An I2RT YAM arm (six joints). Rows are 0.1 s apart.
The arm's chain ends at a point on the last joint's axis. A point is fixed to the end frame.
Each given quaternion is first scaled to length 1.
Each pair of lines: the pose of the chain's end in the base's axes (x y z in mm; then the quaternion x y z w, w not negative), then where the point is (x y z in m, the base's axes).
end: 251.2 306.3 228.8 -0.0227 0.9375 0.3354 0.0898
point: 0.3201 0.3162 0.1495
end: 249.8 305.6 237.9 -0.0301 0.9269 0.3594 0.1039
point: 0.3211 0.3201 0.1615
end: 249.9 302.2 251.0 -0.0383 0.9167 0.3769 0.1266
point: 0.3248 0.3199 0.1788
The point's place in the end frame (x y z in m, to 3 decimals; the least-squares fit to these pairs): -0.053 -0.049 0.077
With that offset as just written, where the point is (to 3 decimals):
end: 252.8 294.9 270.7 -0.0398 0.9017 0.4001 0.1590
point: 0.332 0.315 0.204
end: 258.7 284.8 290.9 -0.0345 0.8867 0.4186 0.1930
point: 0.343 0.306 0.231
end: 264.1 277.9 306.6 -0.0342 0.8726 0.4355 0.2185
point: 0.351 0.300 0.251
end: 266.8 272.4 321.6 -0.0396 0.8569 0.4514 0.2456
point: 0.357 0.296 0.273
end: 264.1 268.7 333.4 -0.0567 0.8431 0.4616 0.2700
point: 0.357 0.295 0.291
